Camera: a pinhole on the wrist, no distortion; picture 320 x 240 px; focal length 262.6 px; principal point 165.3 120.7 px. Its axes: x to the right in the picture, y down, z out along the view. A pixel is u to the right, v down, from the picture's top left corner.
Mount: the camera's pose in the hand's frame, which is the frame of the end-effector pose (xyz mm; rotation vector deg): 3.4 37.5 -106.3 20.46 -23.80 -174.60
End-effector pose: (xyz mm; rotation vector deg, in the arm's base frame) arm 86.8 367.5 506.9 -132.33 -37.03 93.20
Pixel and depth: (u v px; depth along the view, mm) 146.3 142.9 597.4
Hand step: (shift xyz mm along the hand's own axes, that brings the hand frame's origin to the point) -93.1 146.7 476.9
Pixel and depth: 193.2 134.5 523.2
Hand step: -172.2 142.2 379.3
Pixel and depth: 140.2 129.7 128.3
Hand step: -14.5 67.4 17.9
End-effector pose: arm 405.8 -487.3 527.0 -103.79 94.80 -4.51
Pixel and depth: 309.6 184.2 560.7
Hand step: -425.0 28.7 387.8
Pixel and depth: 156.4 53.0 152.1
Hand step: -27.6 115.0 26.9
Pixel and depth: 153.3 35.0 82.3
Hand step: -12.5 84.9 -35.5
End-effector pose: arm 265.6 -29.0 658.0 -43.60 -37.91 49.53
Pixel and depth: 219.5 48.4 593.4
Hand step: -256.2 339.1 378.9
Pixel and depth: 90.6 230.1 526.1
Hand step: 29.4 -26.1 478.9
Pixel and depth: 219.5 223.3 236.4
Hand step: -97.9 6.0 129.4
